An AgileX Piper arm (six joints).
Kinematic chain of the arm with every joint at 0, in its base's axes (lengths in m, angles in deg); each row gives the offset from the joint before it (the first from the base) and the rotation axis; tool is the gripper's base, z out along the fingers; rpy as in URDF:
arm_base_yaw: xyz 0 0 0.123 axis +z
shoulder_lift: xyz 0 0 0 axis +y
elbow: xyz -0.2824 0 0.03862 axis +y
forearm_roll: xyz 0.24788 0 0.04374 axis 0.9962 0 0.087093
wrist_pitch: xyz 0 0 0 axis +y
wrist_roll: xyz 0.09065 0 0.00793 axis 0.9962 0 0.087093
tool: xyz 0 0 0 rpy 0 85.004 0
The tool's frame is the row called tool.
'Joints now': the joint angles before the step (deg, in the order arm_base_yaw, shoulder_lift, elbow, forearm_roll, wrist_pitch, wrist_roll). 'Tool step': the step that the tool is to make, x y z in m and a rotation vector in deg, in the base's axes. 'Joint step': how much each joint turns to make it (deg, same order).
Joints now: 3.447, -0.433, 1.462, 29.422, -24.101, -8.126
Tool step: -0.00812, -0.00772, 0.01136, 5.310, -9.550, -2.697
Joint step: -0.008, 0.003, 0.000, 0.473, -10.059, 4.639
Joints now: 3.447, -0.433, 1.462, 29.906, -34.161, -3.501
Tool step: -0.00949, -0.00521, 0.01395, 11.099, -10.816, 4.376
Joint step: 0.005, -0.130, -1.266, 0.277, -6.994, 13.215
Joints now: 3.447, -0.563, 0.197, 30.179, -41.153, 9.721
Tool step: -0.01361, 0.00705, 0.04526, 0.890, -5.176, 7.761
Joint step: 0.002, -0.187, -9.436, -4.045, 7.438, 7.520
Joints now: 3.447, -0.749, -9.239, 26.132, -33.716, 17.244
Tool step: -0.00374, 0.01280, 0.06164, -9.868, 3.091, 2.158
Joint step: 0.004, 6.632, -14.261, -9.915, 12.381, 1.586
